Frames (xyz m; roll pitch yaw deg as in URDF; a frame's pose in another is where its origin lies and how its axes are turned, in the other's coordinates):
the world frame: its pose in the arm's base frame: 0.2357 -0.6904 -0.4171 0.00 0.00 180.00
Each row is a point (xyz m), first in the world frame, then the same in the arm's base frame.
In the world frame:
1: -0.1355 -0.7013 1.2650
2: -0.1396 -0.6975 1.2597
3: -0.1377 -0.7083 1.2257
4: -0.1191 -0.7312 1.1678
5: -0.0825 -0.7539 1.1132
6: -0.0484 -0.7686 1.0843
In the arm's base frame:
1: 0.3712 0.0109 0.8479
2: 0.3753 0.0071 0.8426
3: 0.3734 0.0179 0.8086
4: 0.3548 0.0408 0.7507
5: 0.3182 0.0635 0.6961
6: 0.2841 0.0782 0.6672

